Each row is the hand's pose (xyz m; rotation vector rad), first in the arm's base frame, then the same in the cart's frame.
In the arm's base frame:
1: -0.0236 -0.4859 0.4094 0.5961 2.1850 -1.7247
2: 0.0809 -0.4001 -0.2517 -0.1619 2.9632 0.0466
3: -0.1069 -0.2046 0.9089 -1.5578 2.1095 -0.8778
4: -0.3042 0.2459 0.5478 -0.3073 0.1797 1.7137
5: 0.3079 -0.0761 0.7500 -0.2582 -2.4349 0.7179
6: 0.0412 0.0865 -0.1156 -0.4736 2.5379 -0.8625
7: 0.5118 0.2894 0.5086 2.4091 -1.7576 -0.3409
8: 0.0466 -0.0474 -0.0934 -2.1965 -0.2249 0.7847
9: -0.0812 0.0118 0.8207 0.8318 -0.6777 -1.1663
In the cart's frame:
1: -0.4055 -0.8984 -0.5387 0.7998 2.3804 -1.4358
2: -0.2416 -0.6560 -1.1468 -0.0180 2.8521 0.4054
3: -0.5115 -0.7476 0.0105 -1.3033 2.1423 -0.6421
4: -0.6491 -0.2052 -0.2327 -0.1678 -0.0856 1.6273
5: -0.0776 -0.6178 -0.0831 -0.2736 -2.5407 0.3586
6: -0.2611 -0.2186 -0.8916 -0.2618 2.5640 -0.5508
7: 0.1685 -0.2211 -0.2077 -2.3735 1.8034 0.4881
8: -0.2662 -0.3537 -0.9047 -1.9768 -0.2651 0.5981
9: -0.4648 -0.5188 -0.0166 1.0807 -0.6289 -1.3145

